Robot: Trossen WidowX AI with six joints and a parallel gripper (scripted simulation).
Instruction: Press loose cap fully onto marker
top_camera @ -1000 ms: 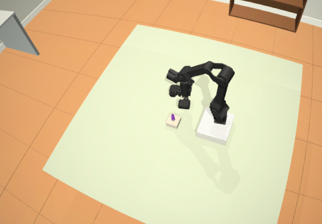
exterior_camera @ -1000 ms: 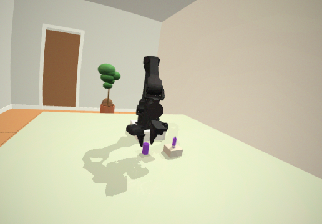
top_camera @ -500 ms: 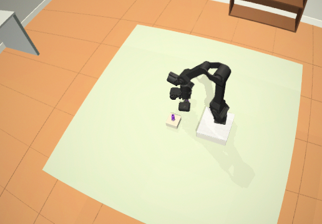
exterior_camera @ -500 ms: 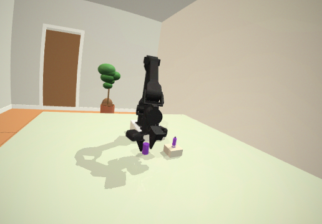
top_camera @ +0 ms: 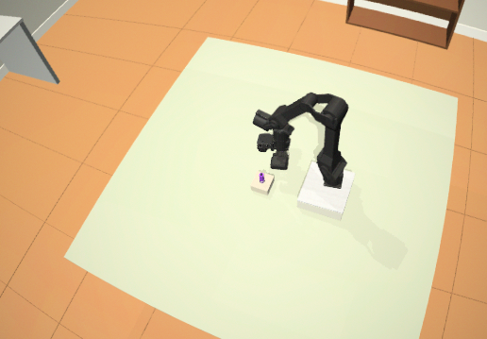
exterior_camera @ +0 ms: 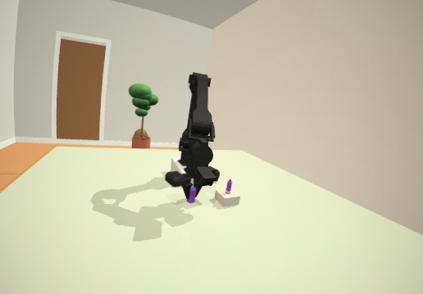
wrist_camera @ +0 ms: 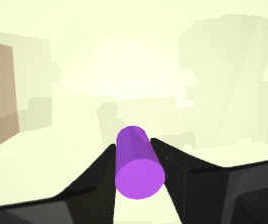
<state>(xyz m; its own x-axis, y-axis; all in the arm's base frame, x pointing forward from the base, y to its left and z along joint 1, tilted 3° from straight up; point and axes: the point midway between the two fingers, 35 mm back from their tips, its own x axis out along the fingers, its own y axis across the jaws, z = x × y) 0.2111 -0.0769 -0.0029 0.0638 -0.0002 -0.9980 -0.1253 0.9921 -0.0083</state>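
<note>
Right now my gripper tip is 120 mm to the right of the holder block and 40 mm short of it. The rest, counted from my gripper tip: cap (10 mm above).
</note>
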